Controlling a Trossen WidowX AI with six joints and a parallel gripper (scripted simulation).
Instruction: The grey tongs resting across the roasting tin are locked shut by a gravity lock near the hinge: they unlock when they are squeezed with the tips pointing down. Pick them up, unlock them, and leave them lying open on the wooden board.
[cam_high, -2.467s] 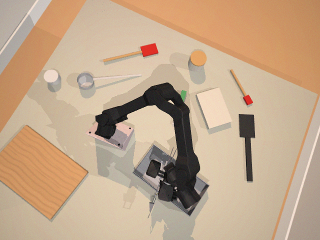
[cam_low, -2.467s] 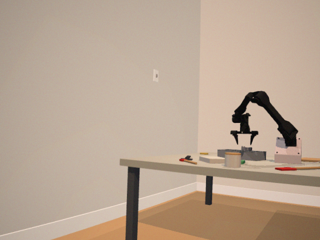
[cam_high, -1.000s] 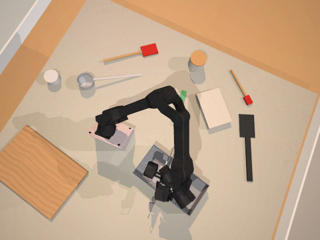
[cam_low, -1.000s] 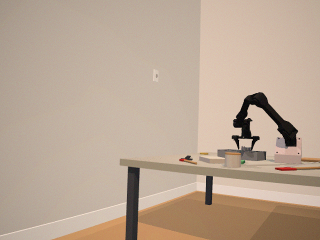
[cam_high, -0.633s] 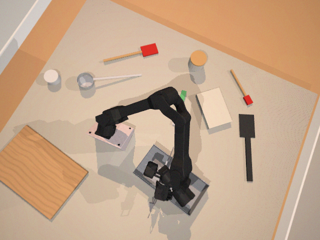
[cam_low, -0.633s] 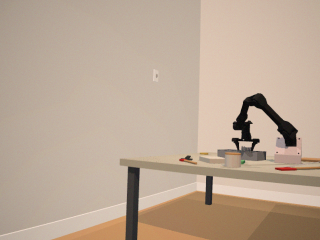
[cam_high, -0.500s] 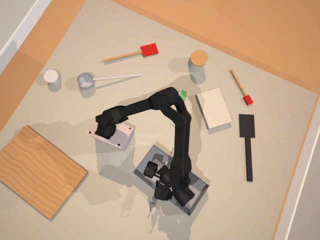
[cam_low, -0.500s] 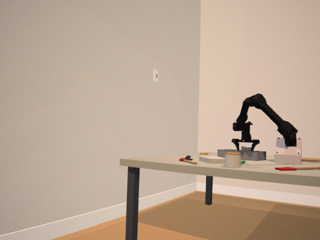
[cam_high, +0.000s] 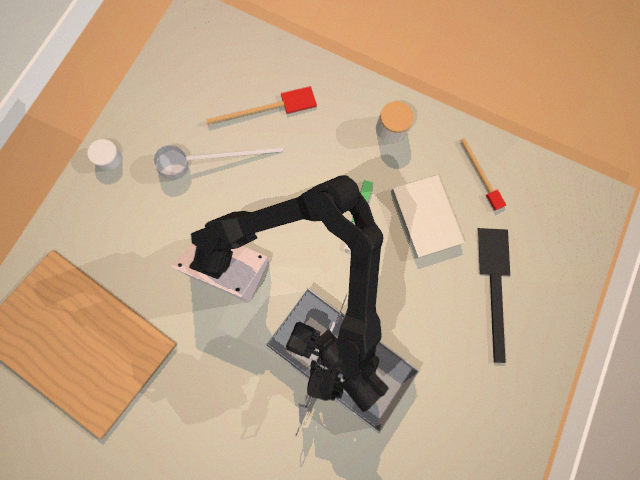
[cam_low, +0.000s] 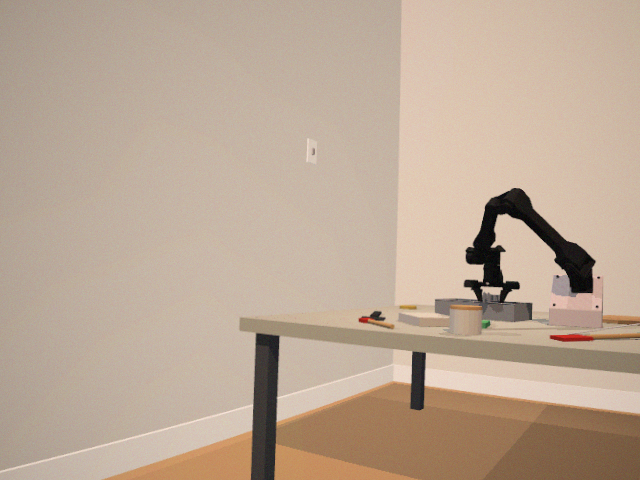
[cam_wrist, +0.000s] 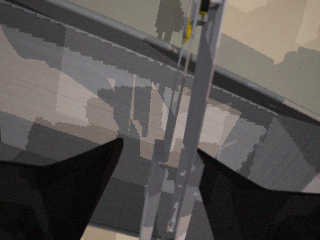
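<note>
Right now the roasting tin is 30 mm ahead of my gripper tip. Also, from my gripper tip: white block 390 mm to the left, 110 mm ahead, 20 mm below; yellow lock piece 80 mm to the right, 40 mm above, 10 mm behind; green-handled tool 320 mm to the left, 50 mm behind, 20 mm below.
</note>
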